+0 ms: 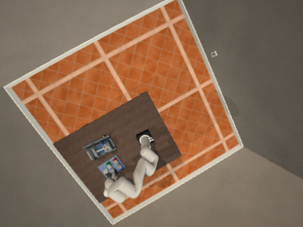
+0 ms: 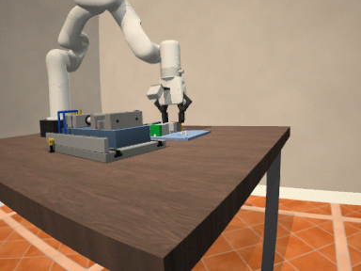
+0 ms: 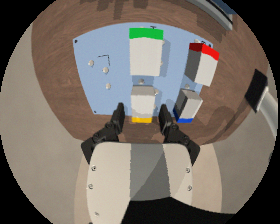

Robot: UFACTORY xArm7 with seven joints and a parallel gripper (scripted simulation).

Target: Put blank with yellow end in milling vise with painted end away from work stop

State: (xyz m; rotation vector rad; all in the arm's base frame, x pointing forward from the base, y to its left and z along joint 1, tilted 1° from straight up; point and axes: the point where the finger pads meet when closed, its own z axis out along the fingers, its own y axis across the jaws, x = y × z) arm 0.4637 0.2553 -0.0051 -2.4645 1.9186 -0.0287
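My hand is 3 cm above the yellow-ended blank. The rest, counted from my hand: blue infeed plate 5 cm below, 4 cm to the right, 1 cm ahead; blue-ended blank 9 cm behind, 3 cm below, 2 cm to the right; green-ended blank 9 cm to the right, 3 cm below, 2 cm ahead.
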